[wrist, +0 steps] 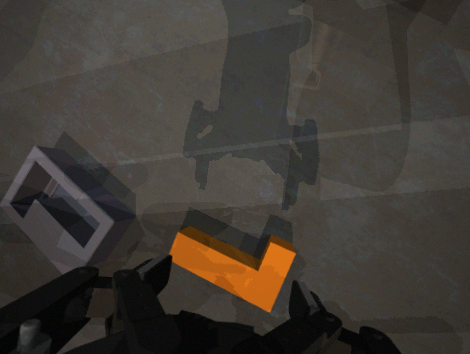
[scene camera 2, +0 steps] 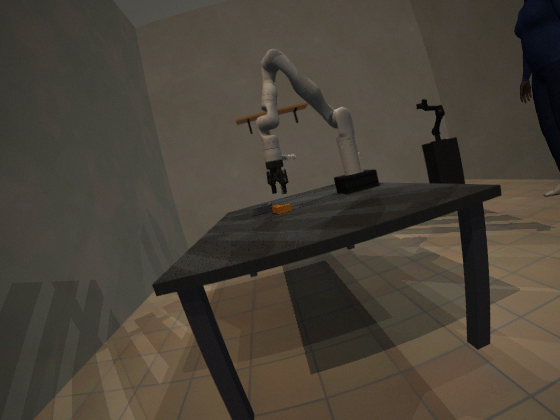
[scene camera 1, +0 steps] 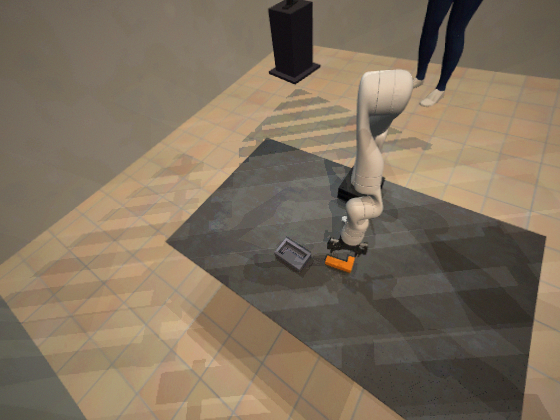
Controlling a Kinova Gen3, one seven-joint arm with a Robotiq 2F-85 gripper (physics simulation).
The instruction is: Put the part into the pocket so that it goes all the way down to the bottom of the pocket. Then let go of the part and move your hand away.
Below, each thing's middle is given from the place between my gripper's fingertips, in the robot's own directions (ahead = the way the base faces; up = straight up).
Now: hand 7 cm above the orange L-shaped block (wrist: 257, 281) and 1 cm short of it. From my hand the other things lie so: grey pocket block (wrist: 70, 216) 18 cm to the right, 12 cm ahead, 6 cm below.
